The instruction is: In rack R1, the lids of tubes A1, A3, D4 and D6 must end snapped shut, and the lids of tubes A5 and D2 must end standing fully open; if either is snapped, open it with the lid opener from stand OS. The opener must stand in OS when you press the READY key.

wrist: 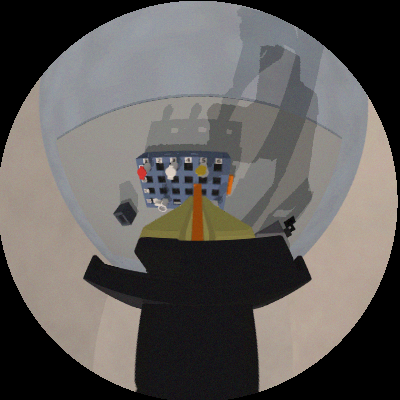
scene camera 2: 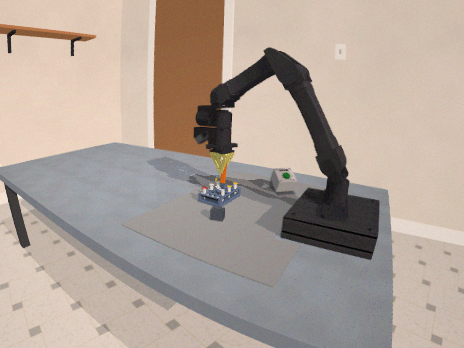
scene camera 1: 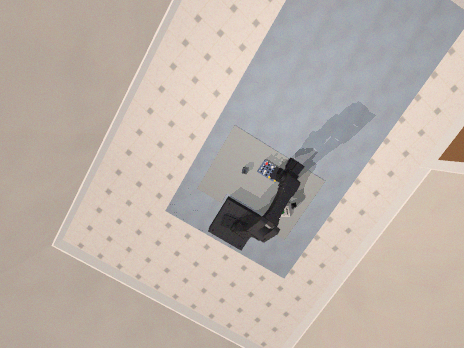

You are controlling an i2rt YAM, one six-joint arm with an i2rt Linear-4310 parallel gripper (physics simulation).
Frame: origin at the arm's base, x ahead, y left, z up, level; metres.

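Seen in the pictures: gripper, fingertip midpoint: (wrist: pixel 197 200) (scene camera 2: pixel 221 173) (scene camera 1: pixel 276 173); arm's base at its link origin: (scene camera 2: pixel 334 205) (scene camera 1: pixel 237 225).
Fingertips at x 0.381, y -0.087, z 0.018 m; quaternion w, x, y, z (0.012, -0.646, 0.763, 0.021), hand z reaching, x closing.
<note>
Pixels of each thing's middle, then the offset from my fingertips to it. "pt": a spot on its surface instead. Level surfaces: height alone.
- blue rack R1 at the middle of its body: (wrist: pixel 184 186) (scene camera 2: pixel 220 189) (scene camera 1: pixel 271 172) dx -0.009, dy +0.022, dz -0.049 m
- grey mat at its surface level: dz -0.081 m
- A1 at the middle of its body: (wrist: pixel 142 171) dx +0.029, dy +0.069, dz -0.036 m
- A3 at the middle of its body: (wrist: pixel 170 171) dx +0.022, dy +0.031, dz -0.036 m
- A5 at the middle of its body: (wrist: pixel 201 170) dx +0.021, dy -0.006, dz -0.026 m
- D2 at a spot on its surface: (wrist: pixel 161 206) pt dx -0.033, dy +0.063, dz -0.041 m
- orange lid opener at the middle of its body: (wrist: pixel 197 211) (scene camera 2: pixel 223 171) dx -0.008, dy +0.001, dz +0.008 m
- grey READY key box at the middle of its body: (wrist: pixel 271 248) (scene camera 2: pixel 283 179) (scene camera 1: pixel 284 209) dx -0.189, dy -0.144, dz -0.039 m
- orange tag at a spot on its surface: (wrist: pixel 230 184) pt dx -0.019, dy -0.043, dz -0.058 m
The blue rack R1 (wrist: pixel 178 154) (scene camera 2: pixel 214 199) (scene camera 1: pixel 262 170) stands on the grey mat (scene camera 2: pixel 209 239). In the wrist view row A shows a red lid at A1 (wrist: pixel 141 173), a white lid at A3 (wrist: pixel 170 172) and a yellow lid at A5 (wrist: pixel 201 170). A white lid ring shows near D2 (wrist: pixel 161 206). D4 and D6 are hidden behind my fingers. My gripper (wrist: pixel 197 200) (scene camera 2: pixel 221 164) is shut on the orange lid opener (wrist: pixel 197 218) (scene camera 2: pixel 223 175), which points down over the rack's near rows around column 4. The dark stand OS (wrist: pixel 125 213) (scene camera 2: pixel 217 213) (scene camera 1: pixel 245 169) is empty.
The grey READY key box (scene camera 2: pixel 283 180) (scene camera 1: pixel 288 211) with a green button sits behind the rack, beside the black arm base (scene camera 2: pixel 329 221). An orange tag (wrist: pixel 230 184) is on the rack's right side. The table edge runs near the base.
</note>
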